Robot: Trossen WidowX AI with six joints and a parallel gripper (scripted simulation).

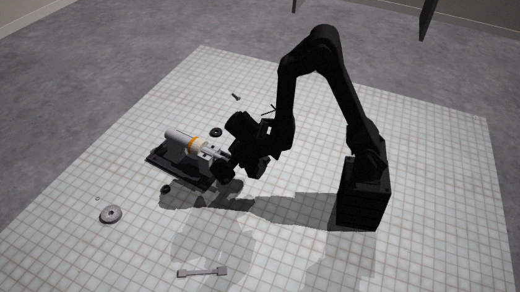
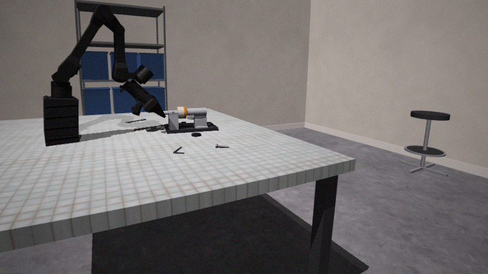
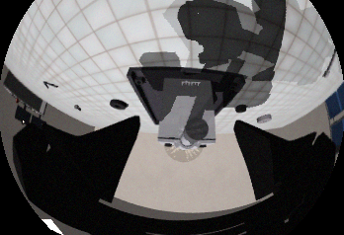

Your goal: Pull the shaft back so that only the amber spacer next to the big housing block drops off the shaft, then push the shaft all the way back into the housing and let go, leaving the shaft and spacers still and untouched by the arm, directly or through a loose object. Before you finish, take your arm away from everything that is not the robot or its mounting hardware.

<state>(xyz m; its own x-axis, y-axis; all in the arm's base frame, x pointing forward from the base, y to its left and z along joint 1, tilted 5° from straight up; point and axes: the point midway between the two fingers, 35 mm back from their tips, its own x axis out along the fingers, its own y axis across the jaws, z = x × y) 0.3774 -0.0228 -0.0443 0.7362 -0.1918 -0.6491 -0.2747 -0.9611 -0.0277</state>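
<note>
My hand is 7 cm short of the grey shaft, 2 cm to the left of it and 1 cm above it. From my hand the other things lie so: amber spacer: 11 cm ahead, 3 cm to the right, 2 cm below; grey disc: 27 cm ahead, 21 cm to the left, 9 cm below; screw: 39 cm to the right, 9 cm below, 8 cm ahead.
</note>
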